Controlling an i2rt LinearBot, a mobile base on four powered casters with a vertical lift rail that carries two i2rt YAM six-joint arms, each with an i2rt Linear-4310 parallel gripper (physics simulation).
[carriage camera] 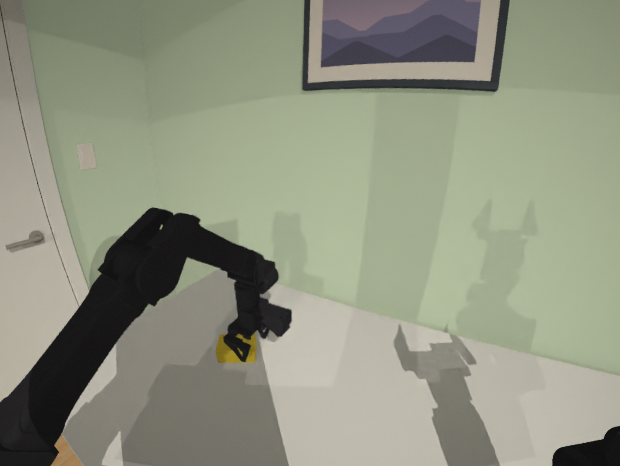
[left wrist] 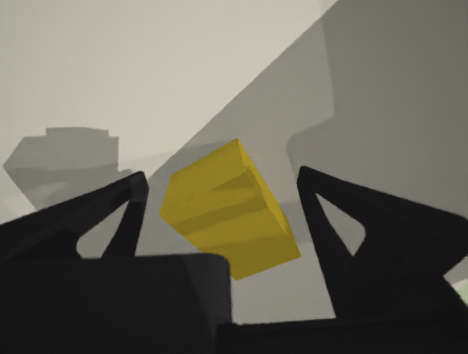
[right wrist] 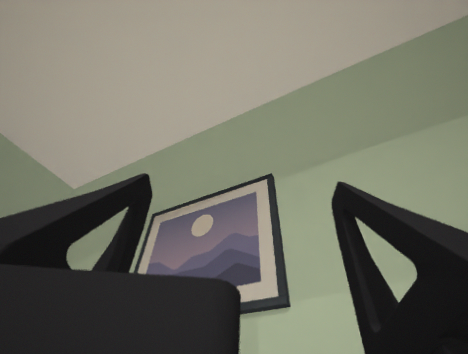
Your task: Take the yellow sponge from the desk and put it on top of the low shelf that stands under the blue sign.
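The yellow sponge lies on the pale desk, towards its far left part. My left gripper is open and points down over the sponge. In the left wrist view the sponge shows between the two spread fingers, turned at an angle to them, with its lower left part hidden by the gripper's body. My right gripper is open and empty, raised and facing the upper wall. The low shelf and the blue sign do not show in these views.
A green wall rises behind the desk and bears a framed mountain picture. A white door with a metal handle stands at the left, with a light switch beside it. Arm shadows fall on desk and wall.
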